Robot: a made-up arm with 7 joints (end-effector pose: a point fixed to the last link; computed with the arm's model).
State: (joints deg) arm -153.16 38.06 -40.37 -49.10 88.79 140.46 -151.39
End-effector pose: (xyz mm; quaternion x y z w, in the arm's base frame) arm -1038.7 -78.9 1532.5 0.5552 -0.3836 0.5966 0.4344
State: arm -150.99 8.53 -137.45 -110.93 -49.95 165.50 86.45
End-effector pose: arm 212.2 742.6 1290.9 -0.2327 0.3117 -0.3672 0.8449
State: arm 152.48 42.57 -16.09 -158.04 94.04 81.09 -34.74
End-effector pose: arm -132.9 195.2 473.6 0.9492 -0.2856 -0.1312 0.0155
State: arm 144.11 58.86 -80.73 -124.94 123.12 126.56 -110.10
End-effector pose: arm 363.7 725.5 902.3 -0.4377 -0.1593 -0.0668 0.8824
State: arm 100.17 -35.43 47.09 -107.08 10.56 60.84 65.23
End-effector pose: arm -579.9 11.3 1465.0 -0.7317 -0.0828 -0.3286 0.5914
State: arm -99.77 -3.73 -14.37 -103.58 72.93 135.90 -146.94
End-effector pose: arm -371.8 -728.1 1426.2 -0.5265 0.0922 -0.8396 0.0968
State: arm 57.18 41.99 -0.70 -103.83 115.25 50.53 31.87
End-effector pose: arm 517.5 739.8 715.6 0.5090 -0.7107 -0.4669 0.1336
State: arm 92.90 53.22 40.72 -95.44 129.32 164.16 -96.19
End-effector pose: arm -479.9 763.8 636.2 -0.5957 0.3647 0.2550 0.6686
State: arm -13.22 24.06 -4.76 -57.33 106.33 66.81 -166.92
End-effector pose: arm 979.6 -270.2 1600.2 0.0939 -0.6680 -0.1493 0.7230
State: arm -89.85 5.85 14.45 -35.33 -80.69 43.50 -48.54
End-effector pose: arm 49.4 -529.5 1966.2 0.3016 -0.7423 0.4523 0.3918
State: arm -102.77 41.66 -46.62 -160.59 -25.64 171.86 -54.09
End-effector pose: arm -360.4 -116.3 567.7 -0.2021 0.9124 -0.3449 0.0884
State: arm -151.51 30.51 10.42 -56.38 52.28 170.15 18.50
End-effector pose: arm -825.0 -570.6 1451.9 -0.6395 0.0930 0.7011 0.3014
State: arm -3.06 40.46 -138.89 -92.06 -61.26 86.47 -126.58
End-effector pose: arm -183.0 -571.4 1734.8 -0.4455 0.8891 0.1032 0.0186
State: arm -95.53 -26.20 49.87 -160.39 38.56 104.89 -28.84
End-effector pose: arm 329.1 -327.8 857.9 -0.2768 0.8604 -0.3667 0.2203
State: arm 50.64 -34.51 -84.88 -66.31 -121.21 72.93 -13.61
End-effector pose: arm 223.8 -896.6 1621.1 0.5055 -0.4281 0.5965 0.4532
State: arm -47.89 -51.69 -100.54 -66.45 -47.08 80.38 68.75
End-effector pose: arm -1031.6 90.3 1265.3 -0.7363 -0.3232 0.1132 0.5836
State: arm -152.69 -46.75 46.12 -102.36 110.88 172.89 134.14
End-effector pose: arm 256.0 -490.5 1670.5 0.9239 0.0489 0.2365 0.2966
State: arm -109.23 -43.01 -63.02 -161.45 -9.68 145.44 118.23
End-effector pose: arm -406.7 -113.5 933.4 -0.9197 -0.0379 -0.1248 0.3702
